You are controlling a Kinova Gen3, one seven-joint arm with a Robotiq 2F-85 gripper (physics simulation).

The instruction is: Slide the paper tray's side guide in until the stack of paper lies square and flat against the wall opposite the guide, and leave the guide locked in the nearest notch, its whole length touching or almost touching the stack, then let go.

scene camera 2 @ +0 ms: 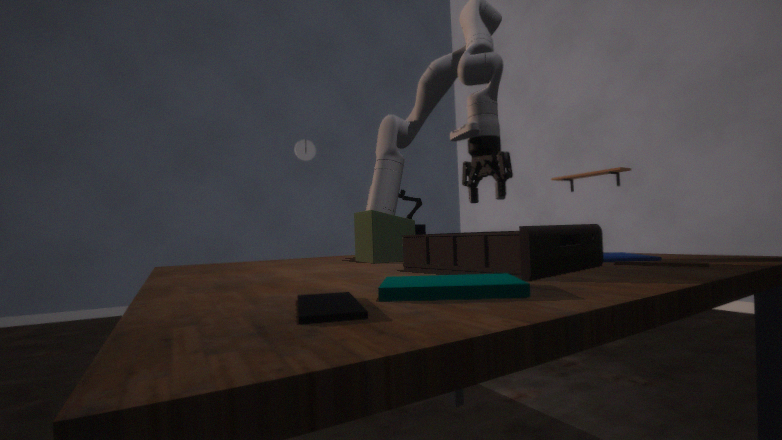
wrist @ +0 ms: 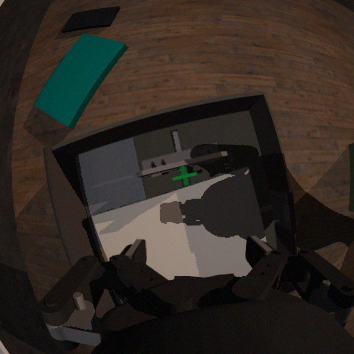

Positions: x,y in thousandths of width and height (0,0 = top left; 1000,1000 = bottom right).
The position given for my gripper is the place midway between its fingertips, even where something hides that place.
I see my gripper (scene camera 2: 622,458), a teal slab (wrist: 199,247) and a black block (scene camera 2: 420,699).
My gripper shows as well in the wrist view (wrist: 555,705).
